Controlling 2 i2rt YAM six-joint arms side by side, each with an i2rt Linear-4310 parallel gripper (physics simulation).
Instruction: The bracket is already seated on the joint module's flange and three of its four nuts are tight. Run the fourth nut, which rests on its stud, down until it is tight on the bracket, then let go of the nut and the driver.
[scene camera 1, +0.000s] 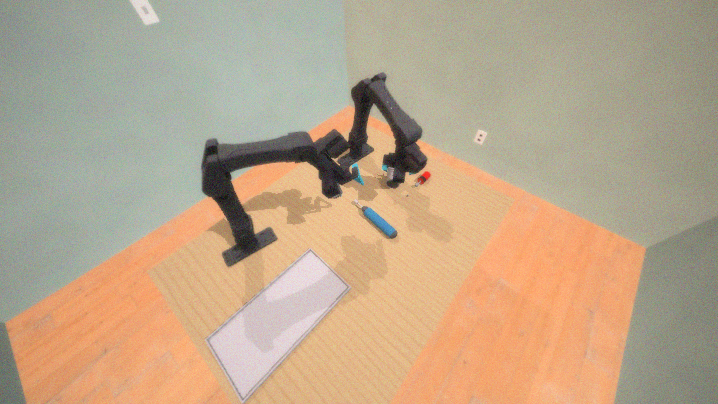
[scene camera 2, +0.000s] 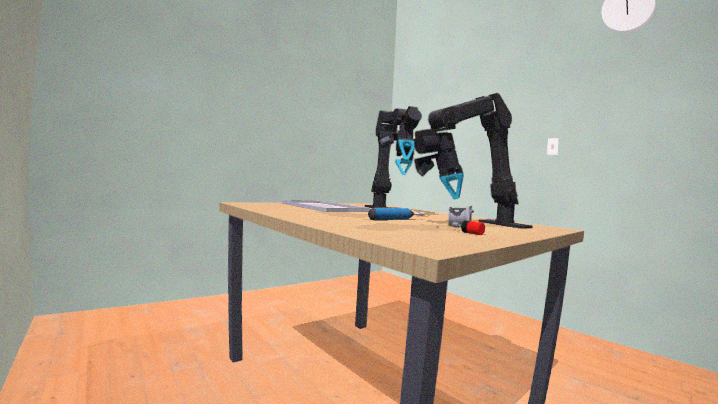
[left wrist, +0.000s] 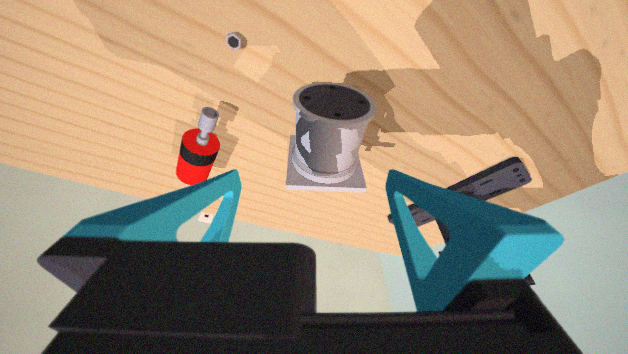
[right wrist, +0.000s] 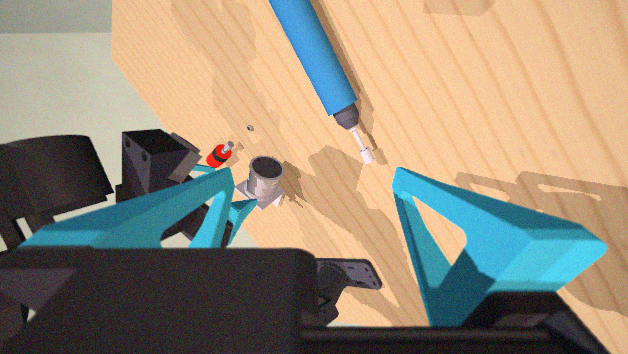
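Seen in the pictures: left gripper, between the fingertips: (scene camera 2: 456, 198) (left wrist: 313, 177); right gripper, between the fingertips: (scene camera 1: 352, 189) (scene camera 2: 404, 167) (right wrist: 313, 176); left arm's base, origin of its link: (scene camera 1: 356, 155) (scene camera 2: 504, 224) (right wrist: 336, 270); right arm's base, origin of its link: (scene camera 1: 250, 246).
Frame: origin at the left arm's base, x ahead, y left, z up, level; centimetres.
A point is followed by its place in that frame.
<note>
The joint module, a grey cylinder (scene camera 1: 390, 173) @(x 24.0, y 0.1, z 5.5 cm) (scene camera 2: 459, 216) @(x 28.3, y 2.3, z 3.6 cm) (left wrist: 330, 140) @(x 27.3, y -0.8, z 6.1 cm) (right wrist: 264, 180) @(x 26.3, y -3.1, z 5.8 cm), stands upright on a square base; its dark top shows small holes. No separate bracket can be made out. A loose nut (left wrist: 236, 41) @(x 35.3, y -0.2, z 0.5 cm) (right wrist: 250, 128) @(x 35.3, y -0.4, z 0.4 cm) lies on the table near it. A blue driver (scene camera 1: 379, 222) @(x 38.7, y -21.1, z 3.8 cm) (scene camera 2: 391, 214) @(x 39.3, y -18.0, z 2.1 cm) (right wrist: 315, 55) @(x 37.1, y -21.0, z 3.9 cm) with a pale socket lies on its side. A short red driver (scene camera 1: 424, 177) @(x 34.9, y 11.4, z 3.4 cm) (scene camera 2: 473, 227) @(x 35.7, y 14.0, z 2.0 cm) (left wrist: 196, 160) @(x 34.2, y 10.7, z 3.4 cm) (right wrist: 219, 156) @(x 33.9, y 9.7, z 3.2 cm) lies beside the module. My left gripper (scene camera 2: 454, 195) @(x 27.9, y 0.4, z 9.1 cm) (left wrist: 313, 177) @(x 27.9, y 0.4, z 9.1 cm) is open and empty above the module. My right gripper (scene camera 2: 404, 165) @(x 28.3, y -25.7, z 18.8 cm) (right wrist: 313, 176) @(x 28.3, y -25.7, z 18.8 cm) is open and empty, raised over the table near the blue driver's socket.
A shallow white tray (scene camera 1: 281, 306) @(x 39.0, y -67.1, z 0.4 cm) (scene camera 2: 326, 206) @(x 39.2, y -67.1, z 0.4 cm) lies on the table, beyond the blue driver's handle end. The left arm's wrist and gripper are close beside the right gripper in the right wrist view. The left arm's base plate (left wrist: 492, 182) @(x 1.2, y -6.1, z 1.0 cm) (right wrist: 360, 272) @(x 0.9, y -7.2, z 1.0 cm) is near the module.
</note>
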